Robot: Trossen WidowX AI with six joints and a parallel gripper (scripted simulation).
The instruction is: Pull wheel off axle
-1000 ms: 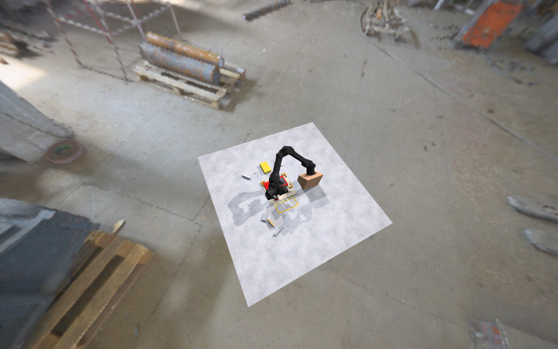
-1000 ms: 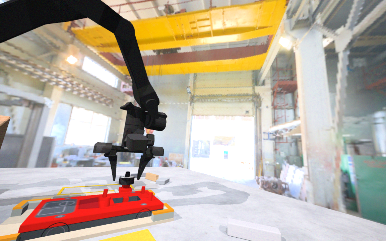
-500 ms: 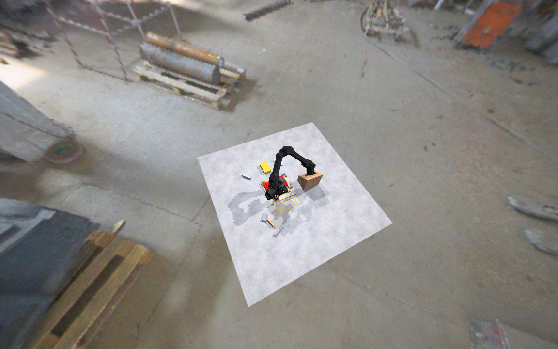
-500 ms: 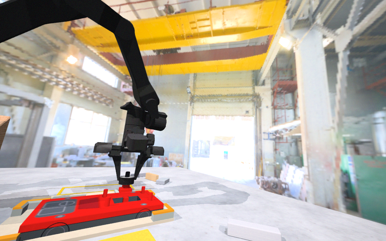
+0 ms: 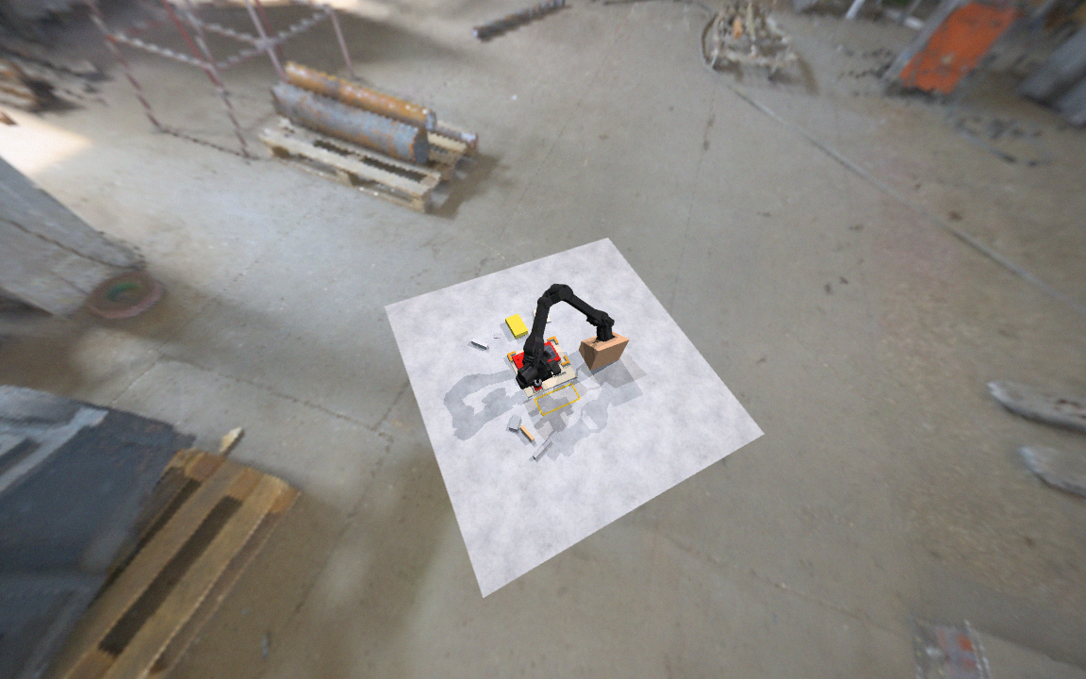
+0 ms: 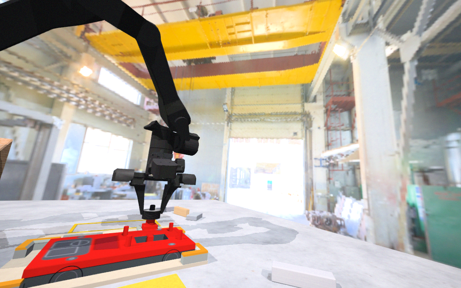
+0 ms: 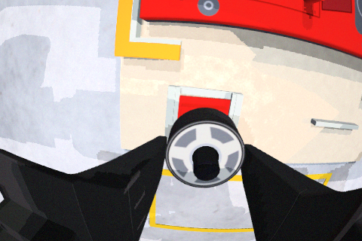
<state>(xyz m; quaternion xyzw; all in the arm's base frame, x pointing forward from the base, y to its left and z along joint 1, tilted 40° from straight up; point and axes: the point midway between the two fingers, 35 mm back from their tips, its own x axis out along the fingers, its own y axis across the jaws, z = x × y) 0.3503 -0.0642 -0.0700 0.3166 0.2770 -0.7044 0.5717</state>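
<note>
My gripper tip is now right at the wheel. Also, from my gripper tip: yellow pad 9 cm behind, 31 cm to the right, 3 cm below; then black axle 1 cm below.
</note>
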